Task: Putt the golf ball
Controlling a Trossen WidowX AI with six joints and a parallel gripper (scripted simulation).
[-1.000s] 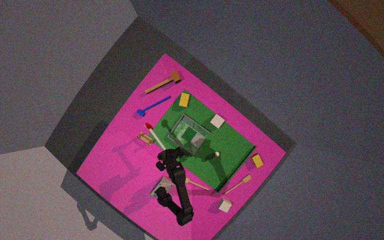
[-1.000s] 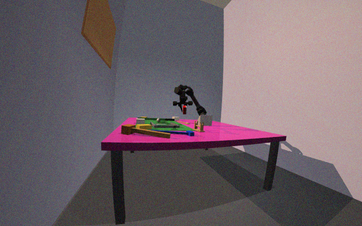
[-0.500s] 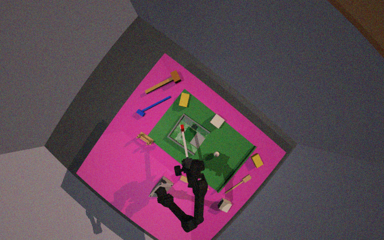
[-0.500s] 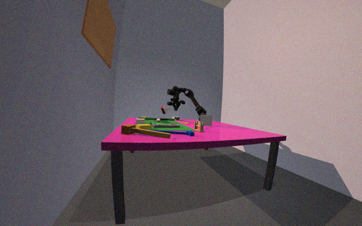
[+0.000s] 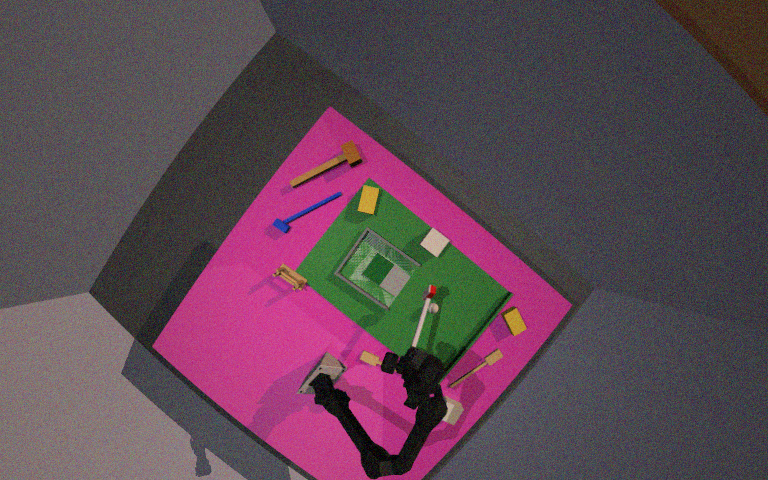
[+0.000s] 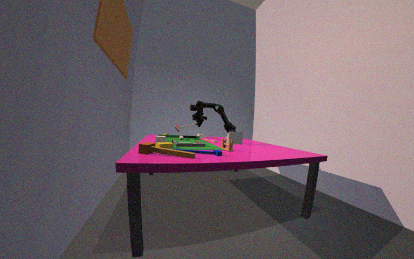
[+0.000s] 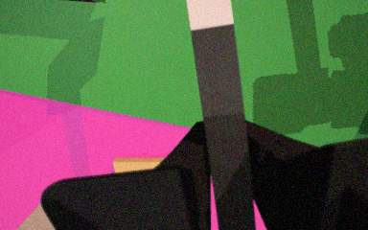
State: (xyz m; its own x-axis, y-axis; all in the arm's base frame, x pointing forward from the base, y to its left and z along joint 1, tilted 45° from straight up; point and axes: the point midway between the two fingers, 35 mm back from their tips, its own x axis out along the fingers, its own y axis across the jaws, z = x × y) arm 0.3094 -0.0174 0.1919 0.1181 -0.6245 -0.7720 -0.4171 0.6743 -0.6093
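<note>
The red putter lies 110 mm ahead of my gripper tip and 50 mm to the left of it. Also, from my gripper tip: green mat 160 mm ahead, 160 mm to the left, 140 mm below; then white golf ball 170 mm ahead, 20 mm to the left, 120 mm below; then wooden stand 130 mm behind, 500 mm to the left, 100 mm below.
</note>
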